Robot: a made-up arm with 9 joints.
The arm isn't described. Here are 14 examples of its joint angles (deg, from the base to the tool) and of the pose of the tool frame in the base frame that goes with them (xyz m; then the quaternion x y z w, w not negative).
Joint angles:
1: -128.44 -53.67 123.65 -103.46 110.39 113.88 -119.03 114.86 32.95
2: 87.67 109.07 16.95 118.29 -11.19 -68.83 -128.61 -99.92 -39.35
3: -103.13 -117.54 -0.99 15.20 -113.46 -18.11 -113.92 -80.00 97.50
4: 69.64 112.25 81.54 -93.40 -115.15 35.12 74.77 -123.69 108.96
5: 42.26 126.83 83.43 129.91 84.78 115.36 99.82 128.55 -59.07
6: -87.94 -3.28 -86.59 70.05 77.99 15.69 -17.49 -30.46 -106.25
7: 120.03 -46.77 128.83 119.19 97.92 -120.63 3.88 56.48 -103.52
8: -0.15 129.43 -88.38 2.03 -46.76 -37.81 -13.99 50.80 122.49
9: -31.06 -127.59 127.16 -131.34 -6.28 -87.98 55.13 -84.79 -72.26
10: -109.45 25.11 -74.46 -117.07 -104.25 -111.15 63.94 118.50 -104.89
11: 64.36 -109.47 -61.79 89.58 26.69 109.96 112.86 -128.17 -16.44
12: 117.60 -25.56 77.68 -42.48 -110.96 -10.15 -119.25 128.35 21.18
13: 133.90 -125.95 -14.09 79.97 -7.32 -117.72 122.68 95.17 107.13
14: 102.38 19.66 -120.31 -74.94 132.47 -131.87 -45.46 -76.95 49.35
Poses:
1: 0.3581 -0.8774 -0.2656 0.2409 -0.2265 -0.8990 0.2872
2: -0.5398 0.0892 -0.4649 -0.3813 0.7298 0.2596 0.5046
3: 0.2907 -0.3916 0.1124 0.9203 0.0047 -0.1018 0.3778
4: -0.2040 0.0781 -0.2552 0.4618 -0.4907 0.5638 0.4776
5: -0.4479 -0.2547 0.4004 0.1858 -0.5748 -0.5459 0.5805
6: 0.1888 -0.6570 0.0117 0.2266 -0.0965 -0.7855 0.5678
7: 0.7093 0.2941 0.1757 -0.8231 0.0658 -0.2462 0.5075
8: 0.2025 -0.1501 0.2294 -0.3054 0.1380 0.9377 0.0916
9: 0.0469 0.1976 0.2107 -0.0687 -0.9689 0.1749 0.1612
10: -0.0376 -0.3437 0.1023 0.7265 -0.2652 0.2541 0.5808
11: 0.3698 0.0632 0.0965 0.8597 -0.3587 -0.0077 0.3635
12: -0.0767 0.2924 -0.1152 0.6445 -0.2467 -0.5525 0.4674
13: 0.4998 0.0662 -0.0557 -0.4126 0.4858 0.5231 0.5658
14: -0.3804 0.6809 0.4429 -0.2800 0.5438 0.7530 0.2423
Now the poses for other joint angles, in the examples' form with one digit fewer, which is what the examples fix.
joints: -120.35 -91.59 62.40 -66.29 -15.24 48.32 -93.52 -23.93 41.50
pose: 0.839 -0.317 0.109 -0.736 0.064 -0.614 0.276
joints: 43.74 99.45 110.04 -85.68 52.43 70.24 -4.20 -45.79 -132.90
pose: -0.355 0.039 0.640 0.996 0.087 0.033 0.013
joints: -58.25 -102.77 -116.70 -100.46 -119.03 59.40 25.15 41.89 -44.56
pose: 0.678 -0.230 0.619 -0.438 -0.634 -0.228 0.596
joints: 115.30 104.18 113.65 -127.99 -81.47 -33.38 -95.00 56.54 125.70
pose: -0.258 0.313 -0.207 -0.404 -0.148 -0.521 0.737
